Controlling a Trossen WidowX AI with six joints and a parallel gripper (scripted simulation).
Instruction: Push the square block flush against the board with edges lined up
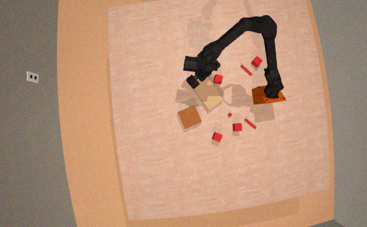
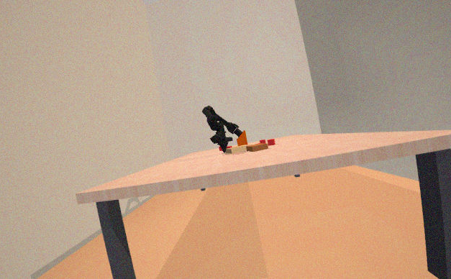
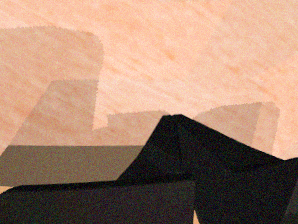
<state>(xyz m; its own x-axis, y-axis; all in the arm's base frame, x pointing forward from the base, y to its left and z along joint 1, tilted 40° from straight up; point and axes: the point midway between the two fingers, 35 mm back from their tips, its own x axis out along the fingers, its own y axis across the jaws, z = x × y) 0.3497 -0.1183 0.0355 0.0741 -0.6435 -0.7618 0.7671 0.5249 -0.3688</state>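
Right now my gripper tip is 22 cm to the right of the tiny red piece and 15 cm past it. From my gripper tip the other things lie so: pale wooden board (10 cm to the left, 3 cm behind, 1 cm above); then brown square block (22 cm to the left, 7 cm ahead, 1 cm above).
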